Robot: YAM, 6 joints.
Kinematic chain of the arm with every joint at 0, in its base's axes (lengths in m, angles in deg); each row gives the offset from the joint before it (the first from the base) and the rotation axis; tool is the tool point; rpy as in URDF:
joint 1: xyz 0 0 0.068 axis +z
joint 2: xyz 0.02 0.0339 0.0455 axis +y
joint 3: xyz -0.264 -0.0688 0 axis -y
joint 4: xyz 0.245 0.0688 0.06 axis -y
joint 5: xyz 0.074 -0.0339 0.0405 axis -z
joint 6: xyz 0.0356 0 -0.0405 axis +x
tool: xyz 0 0 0 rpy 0 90 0
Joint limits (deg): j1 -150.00..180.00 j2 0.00..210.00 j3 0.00..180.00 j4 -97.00..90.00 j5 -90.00..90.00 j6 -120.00..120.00
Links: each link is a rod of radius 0.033 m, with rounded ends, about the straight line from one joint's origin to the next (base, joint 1, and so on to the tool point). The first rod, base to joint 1, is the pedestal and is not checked.
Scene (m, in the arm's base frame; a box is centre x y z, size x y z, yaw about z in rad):
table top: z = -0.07
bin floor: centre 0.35 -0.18 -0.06 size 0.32 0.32 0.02 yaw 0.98
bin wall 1: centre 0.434 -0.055 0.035 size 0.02 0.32 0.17 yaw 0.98
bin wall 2: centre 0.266 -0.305 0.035 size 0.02 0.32 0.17 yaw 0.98
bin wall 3: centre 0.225 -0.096 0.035 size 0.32 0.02 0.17 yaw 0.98
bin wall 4: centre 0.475 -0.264 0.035 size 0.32 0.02 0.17 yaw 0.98
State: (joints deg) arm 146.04 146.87 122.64 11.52 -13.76 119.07
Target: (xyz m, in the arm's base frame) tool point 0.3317 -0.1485 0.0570
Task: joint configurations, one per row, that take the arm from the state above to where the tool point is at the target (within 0.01 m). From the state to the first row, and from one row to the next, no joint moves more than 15 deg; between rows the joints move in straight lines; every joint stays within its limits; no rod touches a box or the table.
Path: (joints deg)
1: 131.89 142.43 118.17 8.95 -12.33 119.07
2: 117.74 138.00 113.71 6.39 -10.91 119.07
3: 103.58 133.56 109.24 3.82 -9.48 119.07
4: 89.43 129.12 104.77 1.26 -8.06 119.07
5: 75.28 124.68 100.31 -1.31 -6.63 119.07
6: 61.13 120.25 95.84 -3.88 -5.20 119.07
7: 46.97 115.81 91.37 -6.44 -3.78 119.07
8: 32.82 111.37 86.91 -9.01 -2.35 119.07
9: 18.67 106.93 82.44 -11.58 -0.93 119.07
10: 4.52 102.50 77.97 -14.14 0.50 119.07
11: -9.64 98.06 73.51 -16.71 1.93 119.07
12: -23.79 93.62 69.04 -19.27 3.35 119.07
13: -23.80 107.31 65.90 -18.26 3.27 119.07
14: -23.81 121.00 62.76 -17.24 3.18 119.07

